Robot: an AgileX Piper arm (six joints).
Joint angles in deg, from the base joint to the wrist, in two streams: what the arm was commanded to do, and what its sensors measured. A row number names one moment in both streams.
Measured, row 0:
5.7, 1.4, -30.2, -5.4, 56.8, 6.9
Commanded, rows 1 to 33:
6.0, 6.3, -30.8, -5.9, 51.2, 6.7
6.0, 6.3, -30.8, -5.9, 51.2, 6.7
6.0, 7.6, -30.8, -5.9, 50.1, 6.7
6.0, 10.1, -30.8, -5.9, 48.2, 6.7
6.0, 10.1, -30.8, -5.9, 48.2, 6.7
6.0, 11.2, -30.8, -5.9, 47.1, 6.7
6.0, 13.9, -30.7, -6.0, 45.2, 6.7
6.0, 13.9, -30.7, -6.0, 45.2, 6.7
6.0, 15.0, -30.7, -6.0, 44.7, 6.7
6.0, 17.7, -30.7, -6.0, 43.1, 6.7
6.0, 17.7, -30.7, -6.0, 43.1, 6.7
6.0, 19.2, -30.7, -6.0, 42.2, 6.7
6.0, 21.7, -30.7, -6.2, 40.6, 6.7
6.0, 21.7, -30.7, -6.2, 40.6, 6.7
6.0, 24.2, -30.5, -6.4, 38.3, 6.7
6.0, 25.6, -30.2, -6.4, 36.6, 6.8
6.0, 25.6, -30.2, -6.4, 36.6, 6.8
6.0, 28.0, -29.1, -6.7, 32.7, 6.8
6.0, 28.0, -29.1, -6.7, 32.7, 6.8
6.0, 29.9, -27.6, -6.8, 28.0, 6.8
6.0, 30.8, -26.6, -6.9, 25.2, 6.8
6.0, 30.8, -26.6, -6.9, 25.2, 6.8
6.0, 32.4, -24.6, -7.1, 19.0, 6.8
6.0, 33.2, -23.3, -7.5, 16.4, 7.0
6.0, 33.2, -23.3, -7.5, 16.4, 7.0
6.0, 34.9, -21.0, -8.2, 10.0, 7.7
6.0, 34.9, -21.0, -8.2, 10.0, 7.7
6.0, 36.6, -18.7, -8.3, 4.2, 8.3
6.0, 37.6, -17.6, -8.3, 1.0, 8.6
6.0, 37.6, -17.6, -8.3, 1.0, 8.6
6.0, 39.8, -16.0, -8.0, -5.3, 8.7
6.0, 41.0, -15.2, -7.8, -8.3, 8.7
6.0, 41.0, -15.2, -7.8, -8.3, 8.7
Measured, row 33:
5.7, 38.6, -17.1, -7.4, 1.1, 8.3
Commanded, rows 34 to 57:
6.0, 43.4, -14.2, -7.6, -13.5, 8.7
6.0, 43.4, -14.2, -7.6, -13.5, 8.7
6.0, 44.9, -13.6, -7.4, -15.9, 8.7
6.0, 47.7, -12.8, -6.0, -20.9, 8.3
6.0, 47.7, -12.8, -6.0, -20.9, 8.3
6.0, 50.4, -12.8, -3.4, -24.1, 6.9
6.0, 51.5, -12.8, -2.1, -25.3, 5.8
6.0, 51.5, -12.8, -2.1, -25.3, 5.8
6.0, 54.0, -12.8, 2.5, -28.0, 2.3
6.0, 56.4, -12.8, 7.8, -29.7, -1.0
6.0, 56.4, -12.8, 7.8, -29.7, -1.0
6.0, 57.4, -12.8, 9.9, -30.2, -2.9
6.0, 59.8, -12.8, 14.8, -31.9, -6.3
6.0, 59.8, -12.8, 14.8, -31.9, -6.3
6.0, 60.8, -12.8, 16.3, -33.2, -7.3
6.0, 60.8, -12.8, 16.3, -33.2, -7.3
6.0, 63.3, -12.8, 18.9, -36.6, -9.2
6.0, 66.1, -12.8, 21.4, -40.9, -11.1
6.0, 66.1, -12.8, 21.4, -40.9, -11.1
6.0, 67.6, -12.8, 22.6, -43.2, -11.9
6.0, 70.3, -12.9, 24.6, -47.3, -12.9
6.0, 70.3, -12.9, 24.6, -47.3, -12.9
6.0, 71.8, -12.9, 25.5, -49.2, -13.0
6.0, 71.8, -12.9, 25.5, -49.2, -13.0
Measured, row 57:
5.7, 68.8, -12.8, 22.4, -42.8, -11.2
